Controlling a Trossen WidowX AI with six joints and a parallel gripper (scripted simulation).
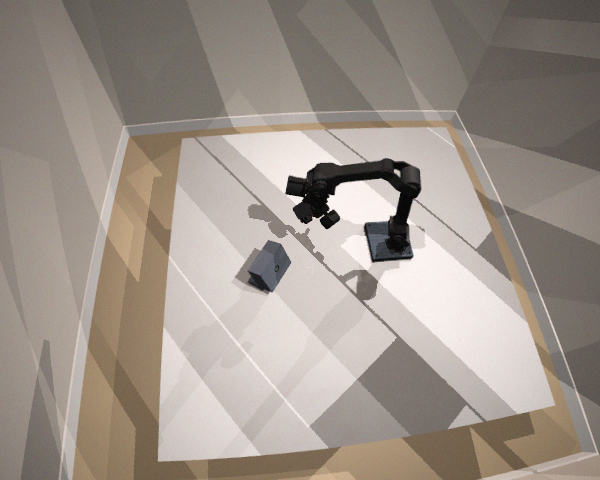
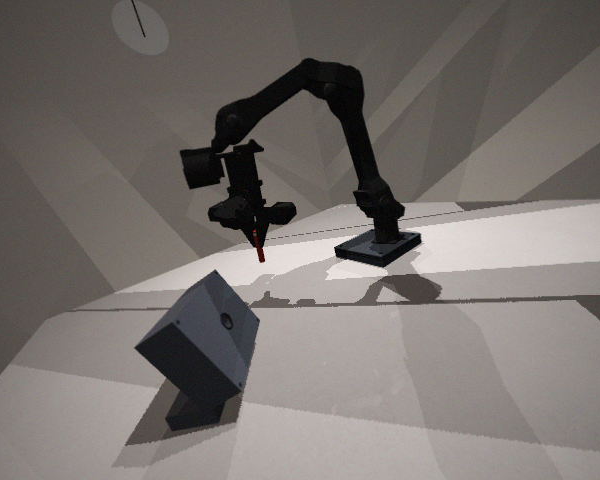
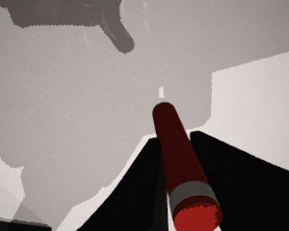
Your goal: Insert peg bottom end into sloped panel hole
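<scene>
Right now my gripper tip is 200 mm short of the sloped panel, 150 mm to the right of it and 30 mm above it. Also, from my gripper tip: red peg: 20 mm above.
</scene>
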